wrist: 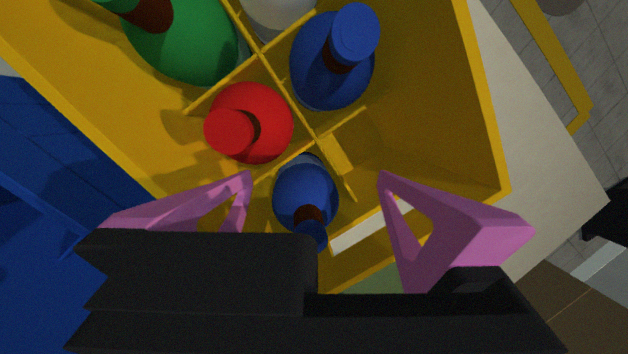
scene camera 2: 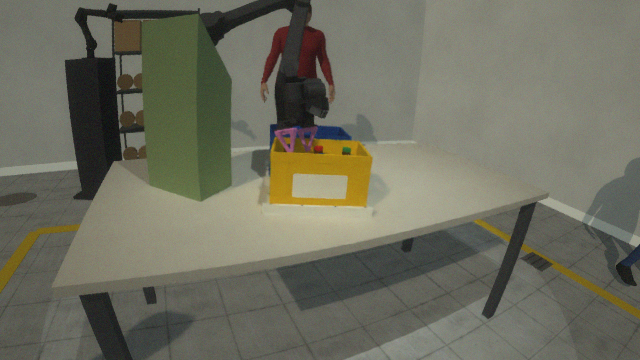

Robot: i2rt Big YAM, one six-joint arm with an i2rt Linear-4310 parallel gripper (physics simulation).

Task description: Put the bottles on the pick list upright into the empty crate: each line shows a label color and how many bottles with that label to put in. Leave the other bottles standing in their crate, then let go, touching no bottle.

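Places are measured from the arm's base along level axes (x right, y ahead, z up), in metres.
Pixels of known places: gripper, fingertip midpoint: (wrist: 314, 177) (scene camera 2: 299, 152); arm's base at its link origin: (scene camera 2: 180, 52).
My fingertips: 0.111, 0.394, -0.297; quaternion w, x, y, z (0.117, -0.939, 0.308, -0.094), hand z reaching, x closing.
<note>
Ahead of a thing's pixels: the offset from my fingertips to its top centre, as dx, dy, dz. "pt": to the spot under its first point. Level surfaces: height alone.
My gripper (scene camera 2: 296, 142) (wrist: 314, 177) is open, its pink fingers lowered at the yellow crate @[+0.020, +0.055, +0.028] (scene camera 2: 320, 162) (wrist: 487, 100). In the wrist view a blue bottle @[-0.031, -0.033, +0.016] (wrist: 306, 195) stands in a corner compartment, between the spread fingers. A red bottle @[-0.021, +0.059, +0.016] (scene camera 2: 318, 149) (wrist: 265, 125) stands in the compartment beside it, near the left fingertip. Another blue bottle @[+0.067, +0.055, +0.016] (wrist: 332, 65) and a green bottle @[-0.015, +0.145, +0.016] (scene camera 2: 346, 150) (wrist: 195, 45) stand further along, with a partly visible white bottle @[pt +0.054, +0.107, -0.045] (wrist: 280, 12). The blue crate @[-0.212, +0.045, +0.028] (scene camera 2: 332, 134) (wrist: 40, 250) is behind the yellow one; only part of its inside shows. The pick list is not readable in these views.
A tall green block (scene camera 2: 172, 110) stands on the table @[dz -0.147] (scene camera 2: 175, 235), left of the crates. The yellow crate rests on a white base @[pt +0.125, +0.055, -0.132] (scene camera 2: 320, 211). A person in red (scene camera 2: 317, 50) stands behind the table. The crate's walls and dividers rise around the bottles.
</note>
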